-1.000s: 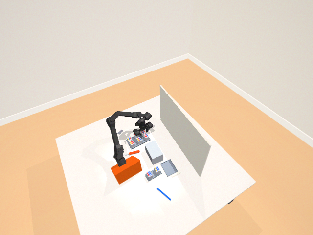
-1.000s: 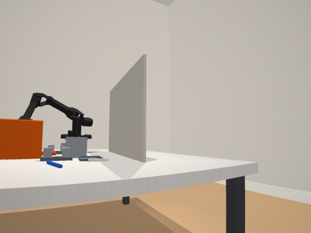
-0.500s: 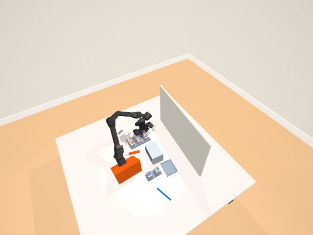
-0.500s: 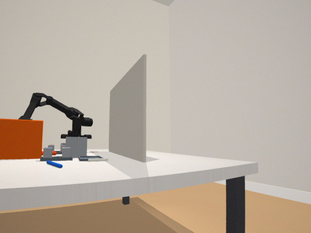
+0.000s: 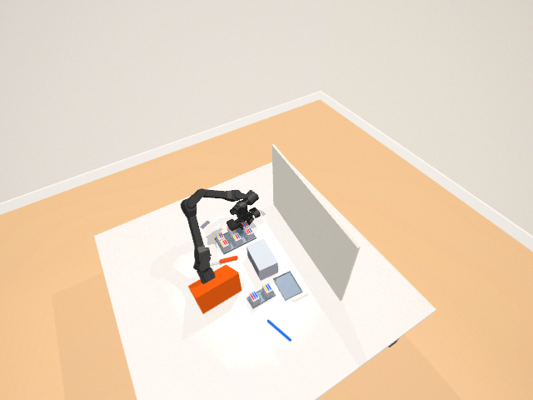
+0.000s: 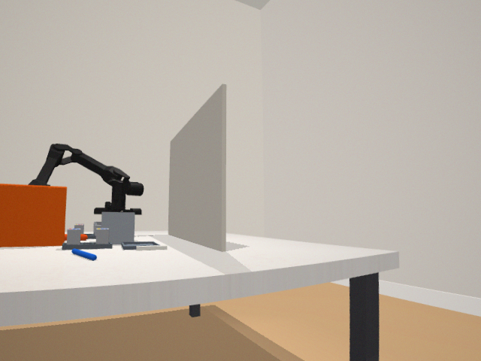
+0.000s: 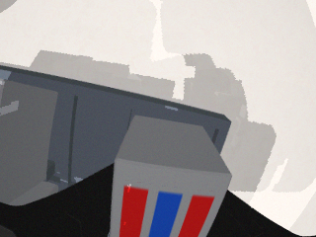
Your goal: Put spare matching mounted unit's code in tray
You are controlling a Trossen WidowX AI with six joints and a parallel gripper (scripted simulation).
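The grey tray lies 1 cm behind my gripper tip, 42 cm to the right of it and 2 cm below it. Also, from my gripper tip: grey box (4 cm behind, 24 cm to the right, 3 cm above); grey panel (20 cm ahead, 28 cm to the right, 21 cm above).
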